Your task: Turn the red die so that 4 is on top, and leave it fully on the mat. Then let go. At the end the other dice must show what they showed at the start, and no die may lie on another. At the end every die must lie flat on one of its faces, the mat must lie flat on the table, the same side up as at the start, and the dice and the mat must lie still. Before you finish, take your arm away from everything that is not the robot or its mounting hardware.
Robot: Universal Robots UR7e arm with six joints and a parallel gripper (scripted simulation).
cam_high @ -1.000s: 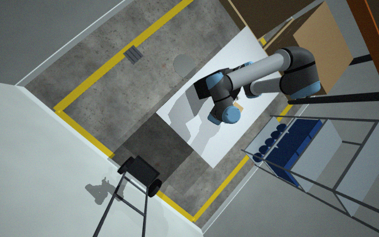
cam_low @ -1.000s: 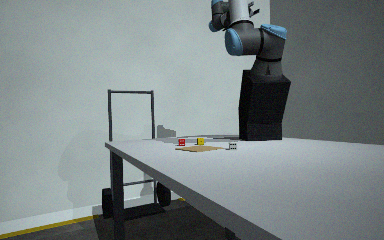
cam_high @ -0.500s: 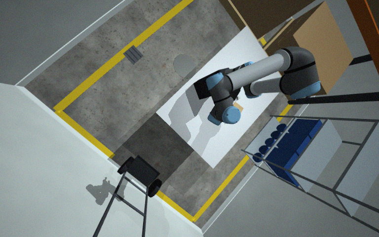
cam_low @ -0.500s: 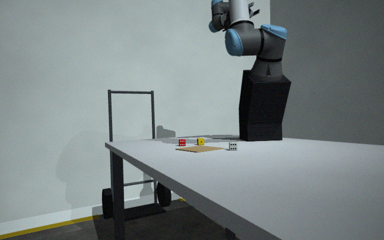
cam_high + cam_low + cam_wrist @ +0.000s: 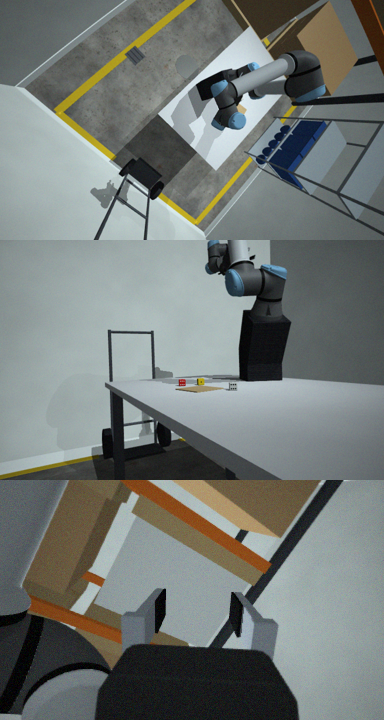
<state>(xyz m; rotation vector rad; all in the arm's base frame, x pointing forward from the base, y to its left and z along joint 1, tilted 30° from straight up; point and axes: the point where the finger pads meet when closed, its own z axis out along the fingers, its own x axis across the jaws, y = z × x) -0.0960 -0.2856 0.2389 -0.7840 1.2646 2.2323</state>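
The red die is 67 cm below my hand, 43 cm ahead of it and 3 cm to the left of it. From my hand the other things lie so: yellow die: 67 cm below, 35 cm ahead, 5 cm to the left; white die: 67 cm below, 34 cm ahead, 30 cm to the left; tan mat: 68 cm below, 43 cm ahead, 19 cm to the left.
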